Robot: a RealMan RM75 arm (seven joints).
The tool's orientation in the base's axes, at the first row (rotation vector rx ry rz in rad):
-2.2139 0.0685 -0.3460
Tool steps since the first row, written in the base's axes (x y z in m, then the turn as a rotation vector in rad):
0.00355 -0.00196 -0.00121 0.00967 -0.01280 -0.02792
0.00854 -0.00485 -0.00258 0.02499 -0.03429 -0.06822
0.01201 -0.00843 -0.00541 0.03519 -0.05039 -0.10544
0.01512 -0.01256 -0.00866 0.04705 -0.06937 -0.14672
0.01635 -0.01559 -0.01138 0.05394 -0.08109 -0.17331
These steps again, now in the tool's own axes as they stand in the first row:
0.00347 0.00242 0.00017 0.00522 0.03044 0.00910
0.00844 0.00564 0.00011 0.01458 0.07635 0.02030
0.01175 0.01032 -0.00004 0.01879 0.11614 0.03244
0.01471 0.01564 -0.00047 0.02418 0.16101 0.04519
0.01580 0.01973 -0.00087 0.02685 0.18955 0.05359

